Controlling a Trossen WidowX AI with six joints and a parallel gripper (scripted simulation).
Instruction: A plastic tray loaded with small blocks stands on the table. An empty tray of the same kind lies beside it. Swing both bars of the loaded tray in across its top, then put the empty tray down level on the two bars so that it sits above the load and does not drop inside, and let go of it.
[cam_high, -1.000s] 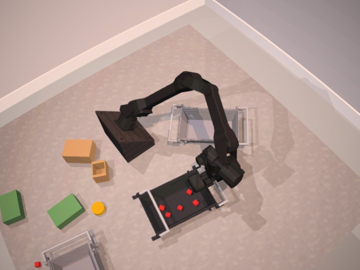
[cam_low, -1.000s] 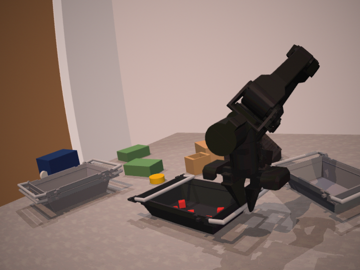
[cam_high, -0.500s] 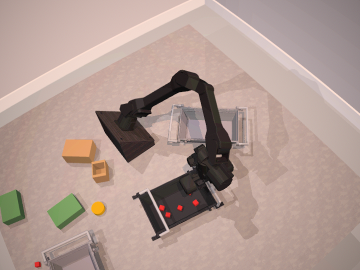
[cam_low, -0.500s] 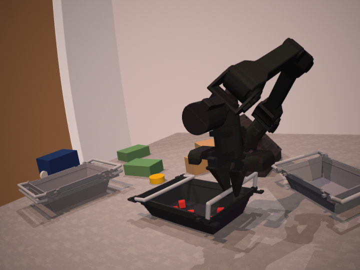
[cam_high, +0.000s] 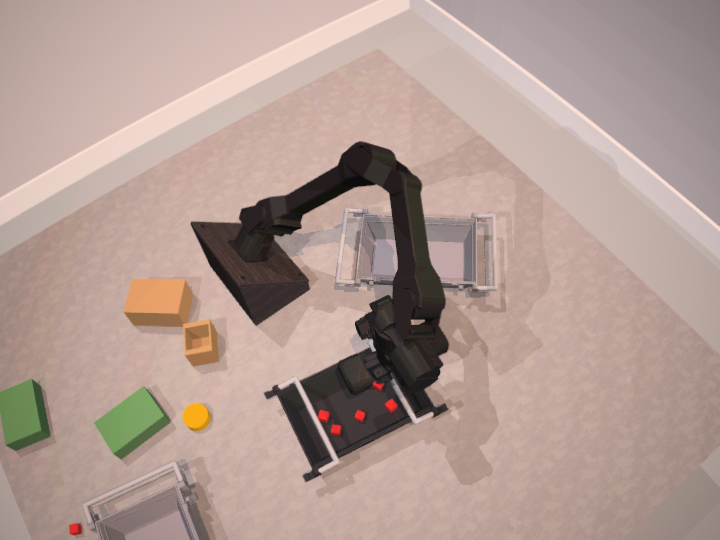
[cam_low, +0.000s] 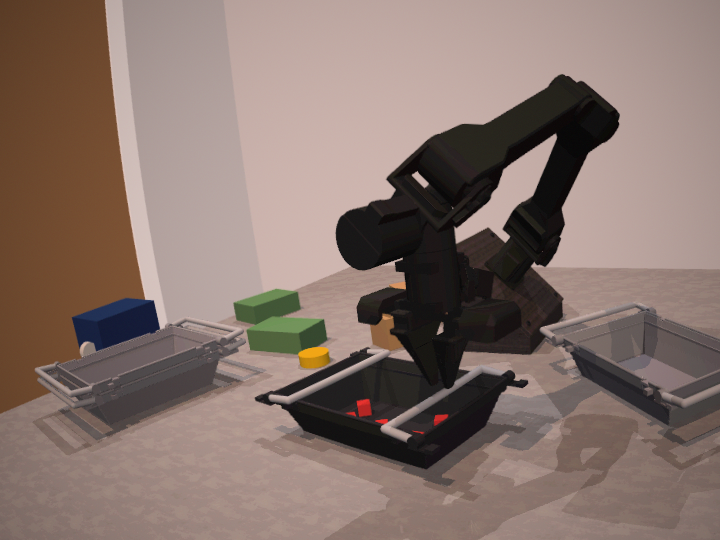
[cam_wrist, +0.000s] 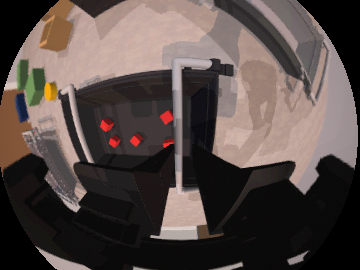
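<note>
Now: the grey translucent tray 19 cm behind my gripper tip, 23 cm to the left of it and 3 cm below it. Round my gripper tip: yellow disc (20 cm behind, 33 cm to the right, 7 cm below); then red cube (16 cm behind, 64 cm to the right, 7 cm below).
</note>
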